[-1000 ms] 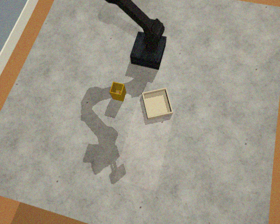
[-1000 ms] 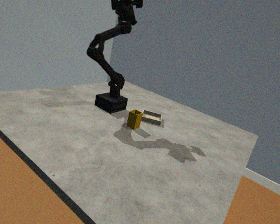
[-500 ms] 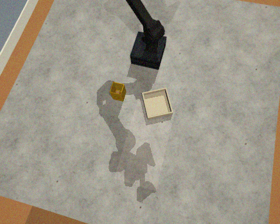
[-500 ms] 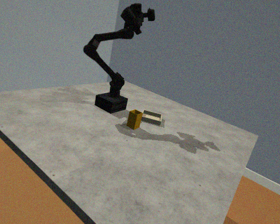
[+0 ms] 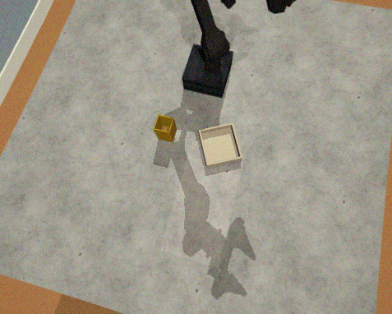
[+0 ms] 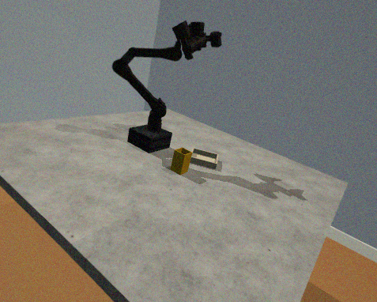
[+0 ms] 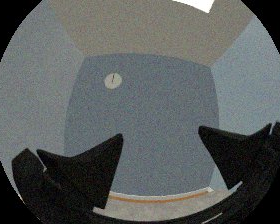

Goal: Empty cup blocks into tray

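Now: the tan block 52 cm below my gripper tip, 32 cm to the right of it and 22 cm ahead of it. Also, from my gripper tip: square yellow cup 54 cm below, 31 cm to the right, 21 cm ahead.
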